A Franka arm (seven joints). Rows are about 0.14 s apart.
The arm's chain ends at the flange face. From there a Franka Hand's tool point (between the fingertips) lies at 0.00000 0.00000 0.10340 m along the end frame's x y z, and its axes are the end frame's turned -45 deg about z.
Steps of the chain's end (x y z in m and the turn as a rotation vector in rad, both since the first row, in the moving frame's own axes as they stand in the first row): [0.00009, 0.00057, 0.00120, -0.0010, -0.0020, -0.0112]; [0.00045, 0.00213, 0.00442, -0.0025, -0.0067, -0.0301]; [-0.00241, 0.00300, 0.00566, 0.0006, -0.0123, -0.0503]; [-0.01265, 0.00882, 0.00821, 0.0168, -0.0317, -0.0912]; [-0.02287, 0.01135, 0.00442, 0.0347, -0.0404, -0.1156]
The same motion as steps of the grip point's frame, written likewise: [-0.00056, 0.00039, 0.00120, 0.0007, -0.0021, -0.0112]; [-0.00187, 0.00153, 0.00442, 0.0030, -0.0065, -0.0301]; [-0.00470, -0.00050, 0.00565, 0.0091, -0.0083, -0.0503]; [-0.01643, -0.00620, 0.00814, 0.0343, -0.0105, -0.0912]; [-0.02493, -0.01360, 0.00427, 0.0531, -0.0040, -0.1156]
